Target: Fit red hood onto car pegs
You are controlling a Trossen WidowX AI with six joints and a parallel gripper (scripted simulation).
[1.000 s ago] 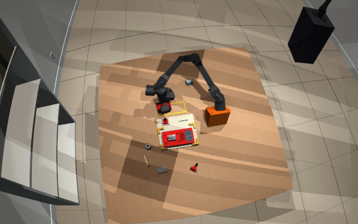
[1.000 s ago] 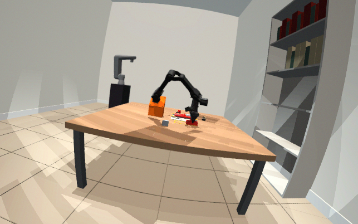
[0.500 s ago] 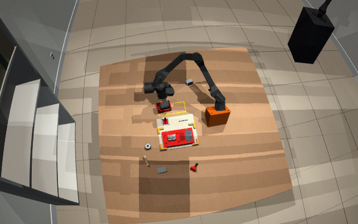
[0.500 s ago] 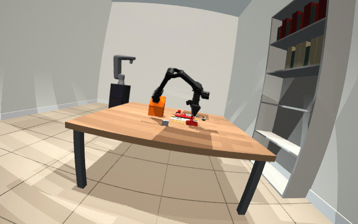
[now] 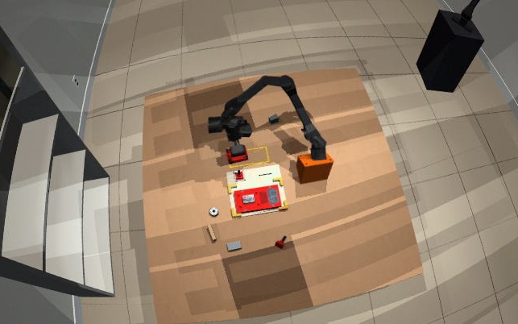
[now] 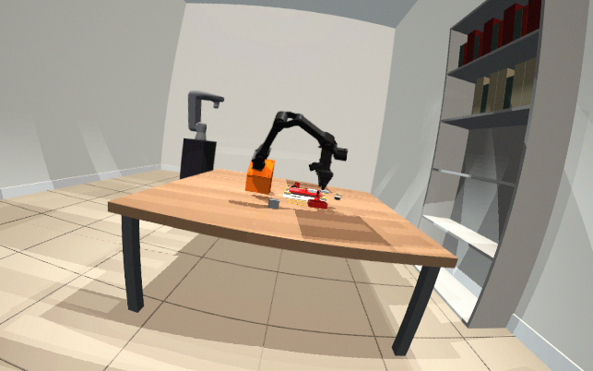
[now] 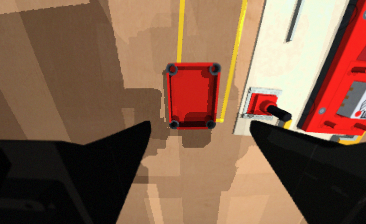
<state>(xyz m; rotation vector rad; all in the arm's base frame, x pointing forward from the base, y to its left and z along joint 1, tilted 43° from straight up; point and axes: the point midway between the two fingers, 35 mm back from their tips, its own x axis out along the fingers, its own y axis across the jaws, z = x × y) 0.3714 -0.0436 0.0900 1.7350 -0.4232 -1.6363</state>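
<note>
Right now the red hood is 8 cm below my gripper tip. Round my gripper tip: wooden dowel 11 cm ahead, 39 cm to the left, 8 cm below.
</note>
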